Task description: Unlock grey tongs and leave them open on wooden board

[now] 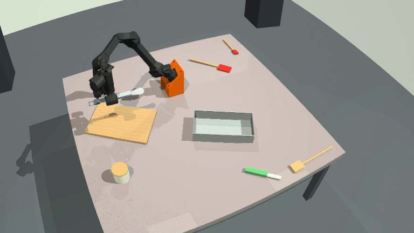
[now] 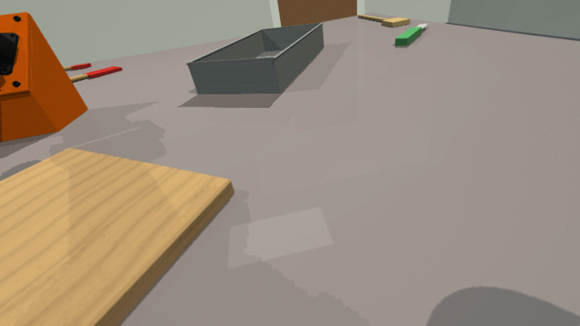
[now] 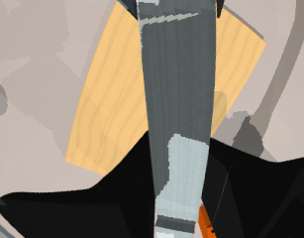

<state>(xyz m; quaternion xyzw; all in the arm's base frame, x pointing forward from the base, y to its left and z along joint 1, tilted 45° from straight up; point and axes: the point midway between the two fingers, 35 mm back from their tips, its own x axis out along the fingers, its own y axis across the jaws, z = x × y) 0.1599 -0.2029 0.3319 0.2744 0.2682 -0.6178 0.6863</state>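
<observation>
The wooden board is 1 cm behind my gripper tip, 3 cm to the left of it and 15 cm below it. The rest, counted from my gripper tip: green-handled tool 55 cm ahead, 60 cm to the left, 15 cm below; cork-lidded jar 35 cm ahead, 4 cm to the right, 12 cm below; grey roasting tin 21 cm ahead, 53 cm to the left, 13 cm below.
</observation>
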